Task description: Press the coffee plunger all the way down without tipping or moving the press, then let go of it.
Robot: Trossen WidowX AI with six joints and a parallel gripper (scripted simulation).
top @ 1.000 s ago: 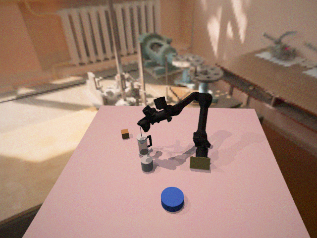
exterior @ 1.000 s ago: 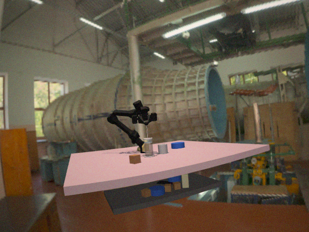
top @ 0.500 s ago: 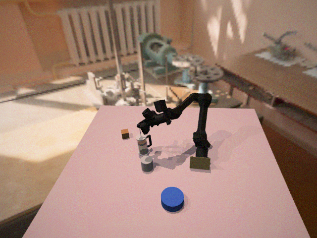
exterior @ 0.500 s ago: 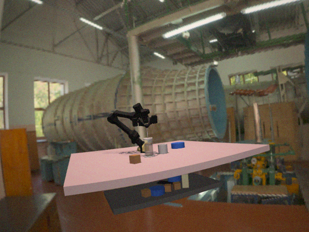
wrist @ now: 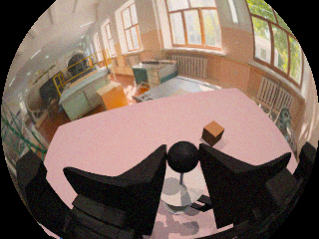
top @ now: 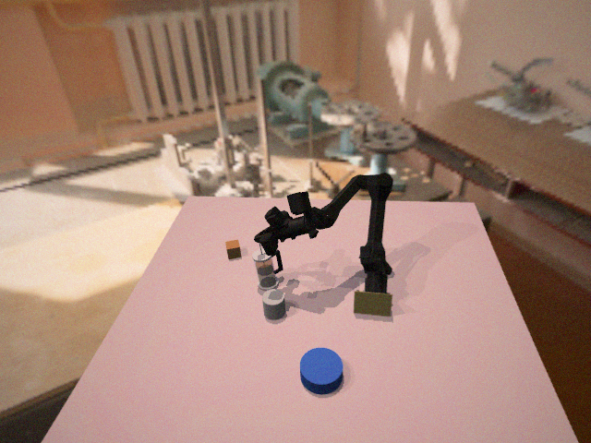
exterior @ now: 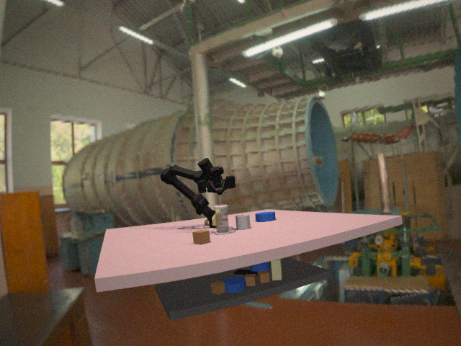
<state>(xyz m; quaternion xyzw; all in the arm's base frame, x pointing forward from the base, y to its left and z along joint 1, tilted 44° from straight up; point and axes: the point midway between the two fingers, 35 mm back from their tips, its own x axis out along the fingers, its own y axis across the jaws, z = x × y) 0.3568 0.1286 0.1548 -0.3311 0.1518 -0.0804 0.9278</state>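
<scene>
The glass coffee press is 3 cm behind my gripper tip, 1 cm to the right of it and 10 cm below it. The rest, counted from my gripper tip: grey cylinder: 9 cm behind, 12 cm to the left, 17 cm below.
</scene>
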